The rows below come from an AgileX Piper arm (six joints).
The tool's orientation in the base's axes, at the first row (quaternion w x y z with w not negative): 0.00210, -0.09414, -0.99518, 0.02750
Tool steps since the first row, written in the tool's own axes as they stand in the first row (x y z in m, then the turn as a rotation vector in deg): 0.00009, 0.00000, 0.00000, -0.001, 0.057, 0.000; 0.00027, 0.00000, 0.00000, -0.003, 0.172, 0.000; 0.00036, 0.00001, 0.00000, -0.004, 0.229, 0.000; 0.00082, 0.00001, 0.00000, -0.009, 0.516, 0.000; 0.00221, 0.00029, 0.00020, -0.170, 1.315, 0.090; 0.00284, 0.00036, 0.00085, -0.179, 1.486, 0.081; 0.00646, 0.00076, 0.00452, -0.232, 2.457, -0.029; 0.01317, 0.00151, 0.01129, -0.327, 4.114, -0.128; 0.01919, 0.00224, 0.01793, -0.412, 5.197, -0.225
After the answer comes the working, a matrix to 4 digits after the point.
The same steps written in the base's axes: -0.00009, 0.00002, 0.00000, 0.012, 0.056, -0.003; -0.00027, 0.00005, 0.00000, 0.035, 0.168, -0.009; -0.00035, 0.00008, 0.00000, 0.047, 0.224, -0.013; -0.00080, 0.00016, 0.00000, 0.105, 0.504, -0.028; -0.00212, 0.00069, -0.00022, 0.412, 1.253, -0.162; -0.00273, 0.00084, -0.00087, 0.453, 1.419, -0.163; -0.00625, 0.00171, -0.00456, 0.688, 2.368, -0.106; -0.01276, 0.00334, -0.01137, 1.093, 3.981, -0.099; -0.01860, 0.00482, -0.01805, 1.380, 5.032, -0.061
The tool's axes in the first row as the columns of a matrix, in the base's axes (rounded; the answer above uses it unrounded):
-0.9823, 0.1873, -0.0094
0.1875, 0.9808, -0.0543
-0.0010, -0.0551, -0.9985

